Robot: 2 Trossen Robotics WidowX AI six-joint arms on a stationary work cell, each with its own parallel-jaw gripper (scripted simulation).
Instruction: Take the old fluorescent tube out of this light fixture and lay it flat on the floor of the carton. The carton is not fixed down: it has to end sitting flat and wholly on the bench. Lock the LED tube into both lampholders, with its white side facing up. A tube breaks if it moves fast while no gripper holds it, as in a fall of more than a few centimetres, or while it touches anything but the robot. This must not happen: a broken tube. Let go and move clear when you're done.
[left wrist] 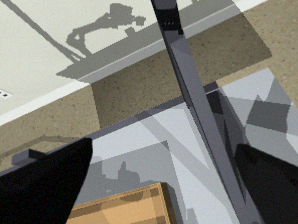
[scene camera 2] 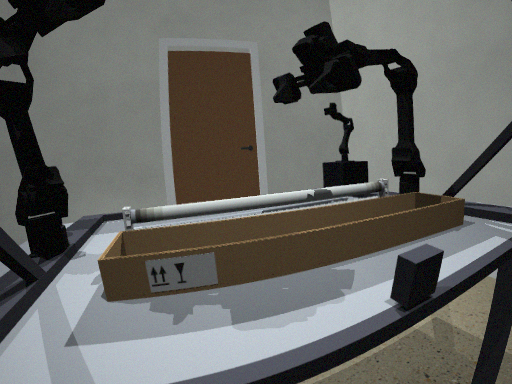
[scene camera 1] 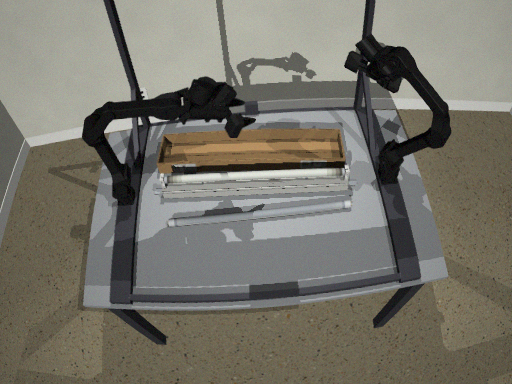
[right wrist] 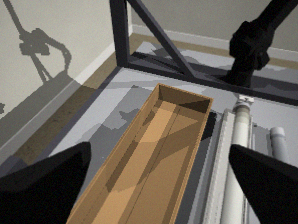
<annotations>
my left gripper: left wrist; scene camera 2; scene camera 1 366,75; not seen in the right wrist view (out of frame)
my right gripper: scene camera 2; scene camera 1 249,111; right wrist; not seen in the left wrist view (out of frame)
same spot on my right gripper: [right wrist: 55,182] = [scene camera 2: 318,77]
same spot on my left gripper: [scene camera 2: 50,19] = [left wrist: 92,150]
</annotations>
